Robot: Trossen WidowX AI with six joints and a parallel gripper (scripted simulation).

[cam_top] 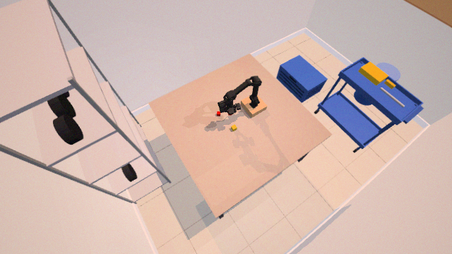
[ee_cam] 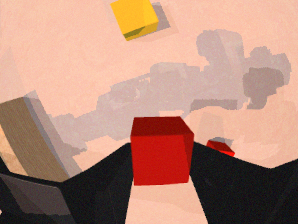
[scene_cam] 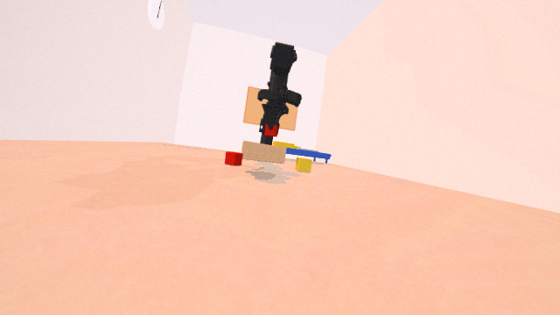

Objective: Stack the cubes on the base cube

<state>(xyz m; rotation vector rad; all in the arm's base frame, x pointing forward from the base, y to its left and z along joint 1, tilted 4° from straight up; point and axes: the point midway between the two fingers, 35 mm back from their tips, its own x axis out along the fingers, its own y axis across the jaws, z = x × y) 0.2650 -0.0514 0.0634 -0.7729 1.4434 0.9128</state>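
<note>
The yellow cube lies 40 mm ahead of my gripper tip, 110 mm to the left of it and 90 mm below it.
</note>
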